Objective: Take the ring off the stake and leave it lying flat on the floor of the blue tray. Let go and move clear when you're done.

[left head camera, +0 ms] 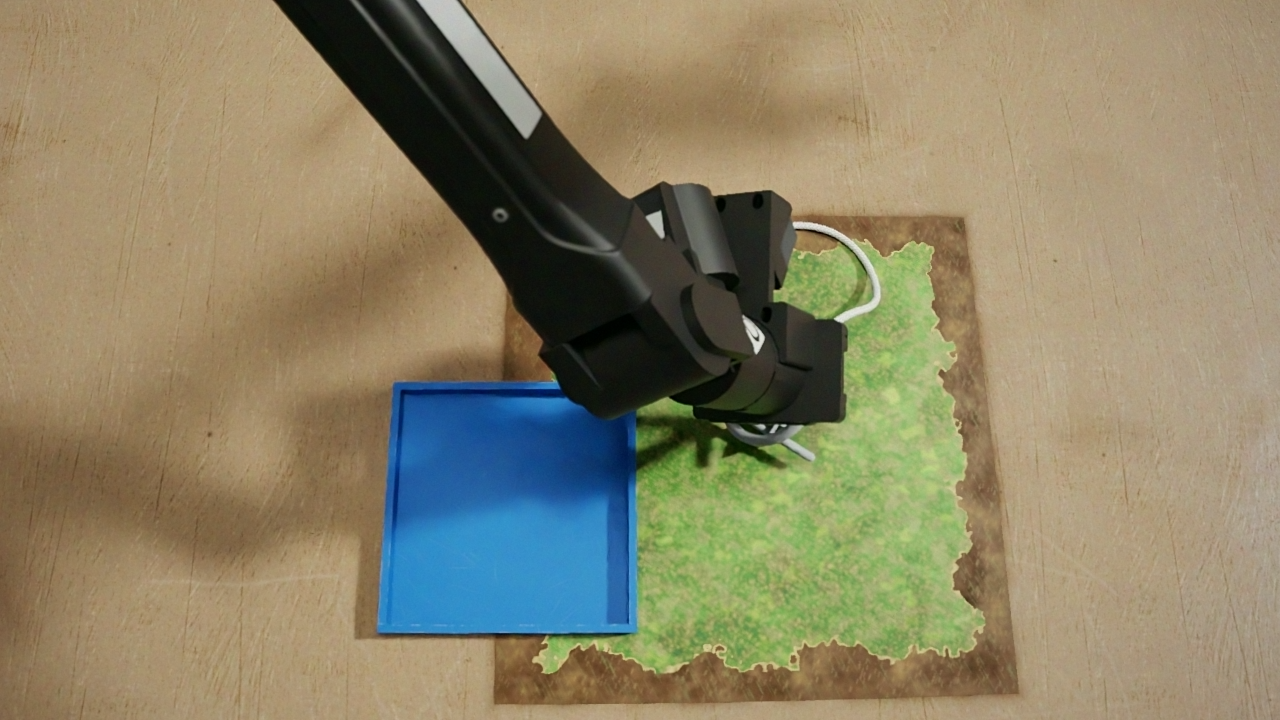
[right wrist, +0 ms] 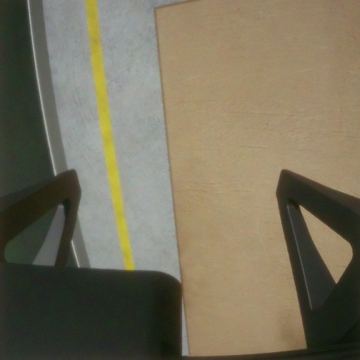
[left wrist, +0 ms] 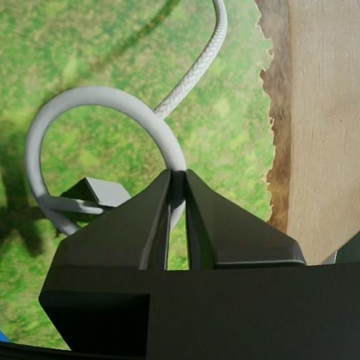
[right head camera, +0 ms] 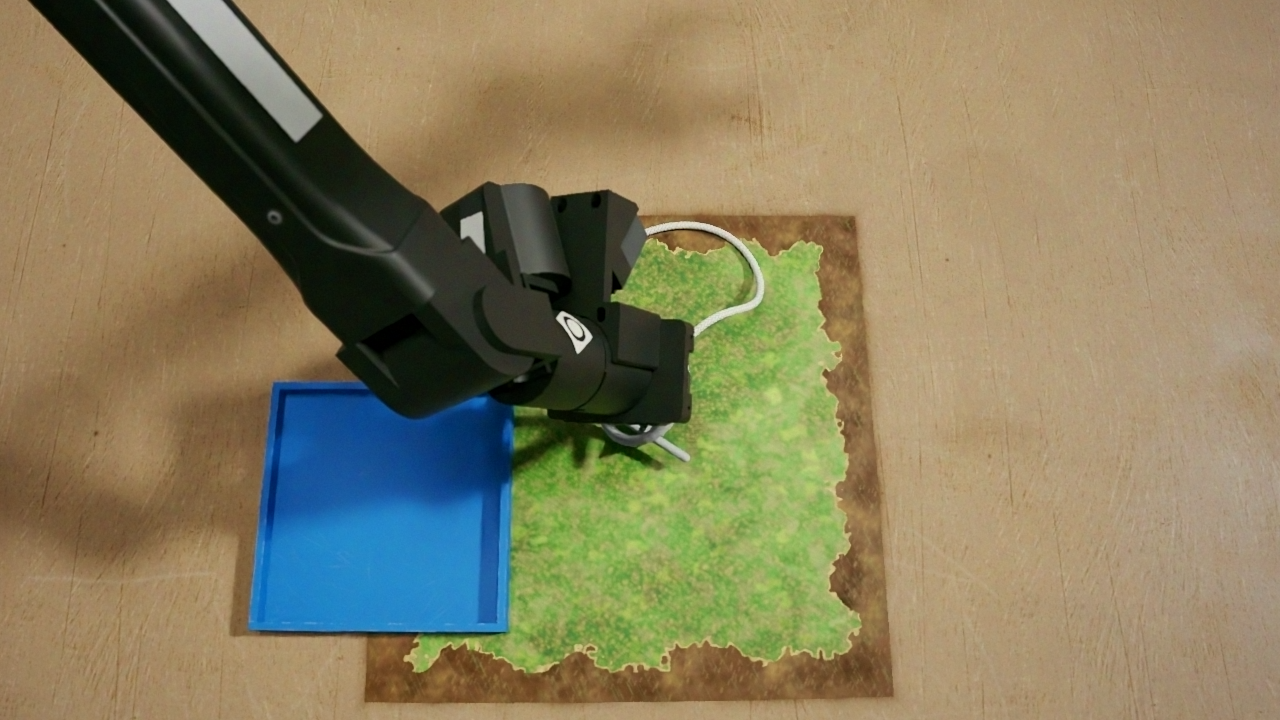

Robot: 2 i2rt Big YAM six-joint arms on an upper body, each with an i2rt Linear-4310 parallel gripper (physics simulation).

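Frame: origin at the left arm's base, x ahead, y left, z up, level; metres.
Seen in the pictures: left gripper, fingertip midpoint: (left head camera: 813, 383) (right head camera: 682, 383).
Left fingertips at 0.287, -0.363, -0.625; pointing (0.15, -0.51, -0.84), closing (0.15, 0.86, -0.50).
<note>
A point is followed by its place in that frame, as x, y, z.
The light grey ring (left wrist: 95, 95) (left head camera: 759, 438) {0.250, -0.324, -0.649} (right head camera: 631, 438) {0.251, -0.324, -0.649} is partly hidden by the left arm in both head views. My left gripper (left wrist: 177, 180) is shut on its band, over the green mat. The grey stake (left wrist: 107, 192) (left head camera: 799, 449) {0.246, -0.358, -0.670} (right head camera: 673, 448) {0.247, -0.358, -0.670} has a rod and an angled piece; both show across the ring's opening in the left wrist view. Part of the stake is behind the left finger, so how it passes through the ring cannot be told. The blue tray (left head camera: 501, 546) {0.174, -0.127, -0.686} (right head camera: 384, 546) {0.173, -0.133, -0.686} holds nothing. My right gripper (right wrist: 178, 180) is open and empty.
A white rope (left wrist: 192, 75) (left head camera: 872, 277) {0.395, -0.432, -0.681} (right head camera: 758, 277) {0.395, -0.433, -0.681} runs from the ring's side in a curve over the mat (left head camera: 805, 555) {0.166, -0.363, -0.692} (right head camera: 680, 555) {0.166, -0.363, -0.692}. The left arm crosses above the tray's upper right corner. The right wrist view shows the wooden table's edge (right wrist: 172, 200).
</note>
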